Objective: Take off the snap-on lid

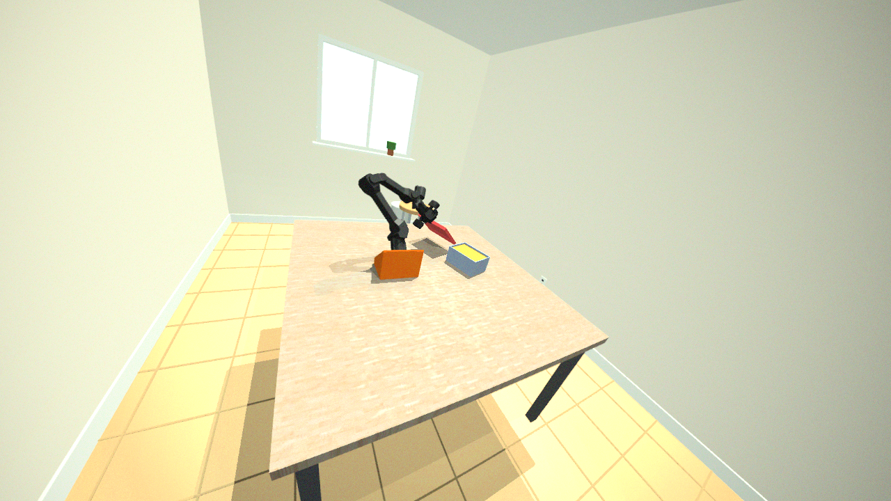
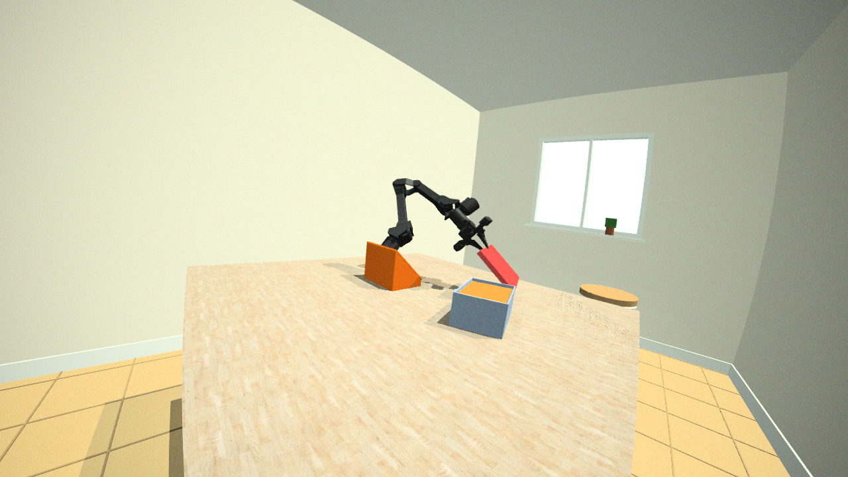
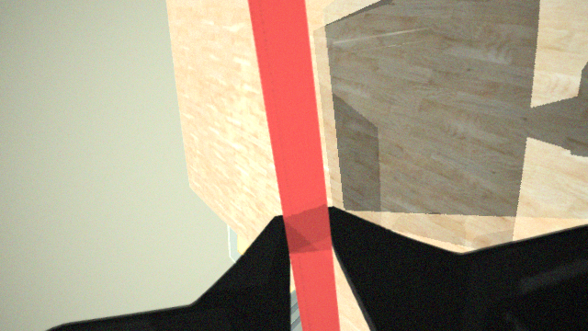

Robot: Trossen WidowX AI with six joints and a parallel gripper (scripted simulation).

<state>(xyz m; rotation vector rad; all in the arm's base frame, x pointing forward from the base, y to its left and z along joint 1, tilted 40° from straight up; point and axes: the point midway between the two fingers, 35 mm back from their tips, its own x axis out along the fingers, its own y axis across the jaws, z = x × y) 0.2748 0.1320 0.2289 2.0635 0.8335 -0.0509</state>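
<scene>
Now: the red lid 6 cm ahead of my gripper tip, 2 cm to the left of it and 5 cm below it. Also, from my gripper tip: blue storage box (14 cm ahead, 25 cm to the right, 12 cm below).
</scene>
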